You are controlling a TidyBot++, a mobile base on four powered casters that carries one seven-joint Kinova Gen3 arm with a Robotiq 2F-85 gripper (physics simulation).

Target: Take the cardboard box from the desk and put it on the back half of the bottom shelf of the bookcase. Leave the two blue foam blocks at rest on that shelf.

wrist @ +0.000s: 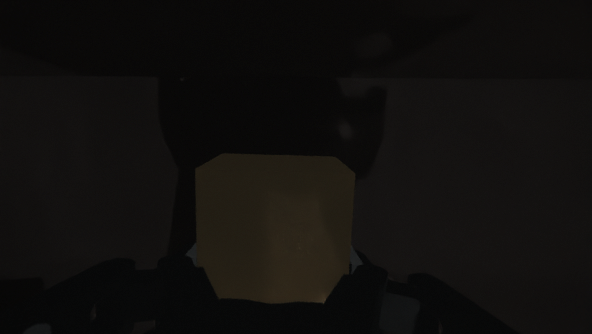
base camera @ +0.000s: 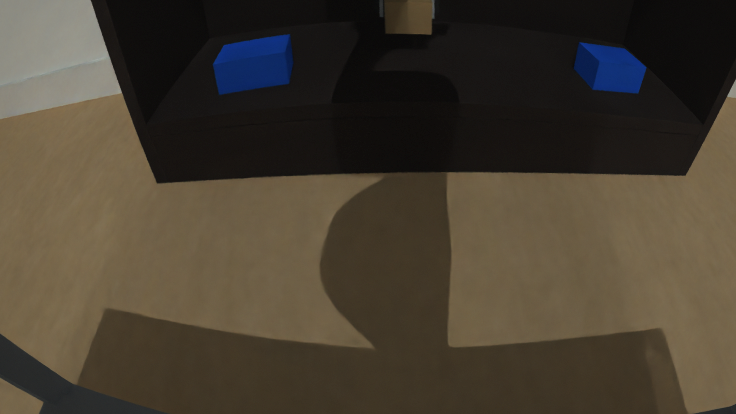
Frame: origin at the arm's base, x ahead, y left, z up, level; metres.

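Seen in the pictures: gripper, fingertip midpoint: [wrist: 276, 255] [base camera: 407, 16].
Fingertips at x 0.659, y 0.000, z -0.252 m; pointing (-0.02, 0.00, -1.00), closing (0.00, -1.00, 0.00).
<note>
Offsets run from my fingertips to a thing's top centre. Level surfaces: height alone.
The cardboard box @[0.005 m ahead, 0.000 m left, 0.043 m up] [base camera: 408, 21] [wrist: 275, 215] is held between the fingers of my gripper [base camera: 408, 9] [wrist: 276, 255], which is shut on it. In the base camera view the box is at the top centre, inside the bookcase, over the back part of the bottom shelf @[0.045 m down] [base camera: 504, 77]. The gap under it is hard to judge. One blue foam block @[0.098 m back, 0.187 m left, 0.000 m up] [base camera: 253, 66] rests on the left part of that shelf. The other blue foam block @[0.051 m back, 0.296 m right, 0.000 m up] [base camera: 615, 69] rests on its right part. The blocks do not show in the wrist view. The desk is not in view.
The bookcase's dark side panels [base camera: 154, 61] [base camera: 679, 56] stand to the left and right of the blocks. In the wrist view a dark back panel [wrist: 125, 35] meets the shelf [wrist: 475, 175] beyond the box. Shadows fall on the shelf and the tan floor @[0.145 m down] [base camera: 231, 247].
</note>
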